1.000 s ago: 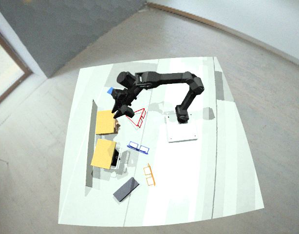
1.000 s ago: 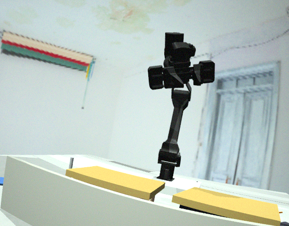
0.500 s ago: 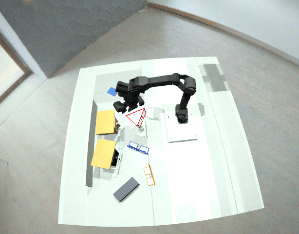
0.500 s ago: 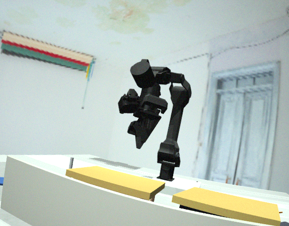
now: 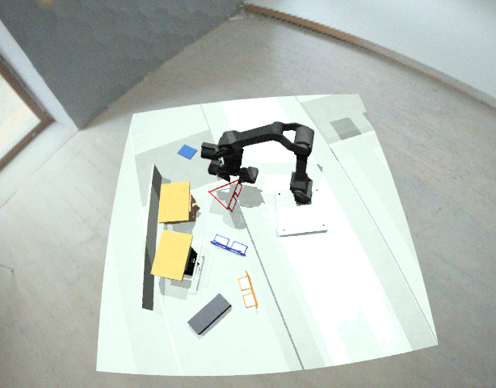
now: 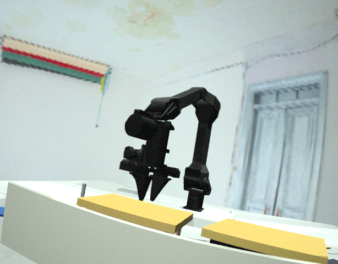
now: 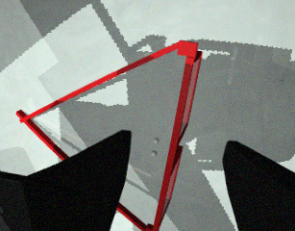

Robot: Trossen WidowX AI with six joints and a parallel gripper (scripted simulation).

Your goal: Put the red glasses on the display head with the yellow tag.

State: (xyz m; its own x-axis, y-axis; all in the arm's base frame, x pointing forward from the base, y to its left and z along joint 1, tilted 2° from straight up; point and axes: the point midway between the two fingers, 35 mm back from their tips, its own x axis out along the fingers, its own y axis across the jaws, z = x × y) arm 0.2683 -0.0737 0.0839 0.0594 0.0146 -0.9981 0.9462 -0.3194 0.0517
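Now: gripper tip 180 mm to the left of the grey stand, 50 mm above it and 40 mm short of it. Round my gripper tip: blue square (240 mm to the right, 230 mm ahead, 70 mm below); then black display head (310 mm to the left, 210 mm ahead, 20 mm below); then panel (350 mm ahead, 190 mm to the left, 20 mm below).
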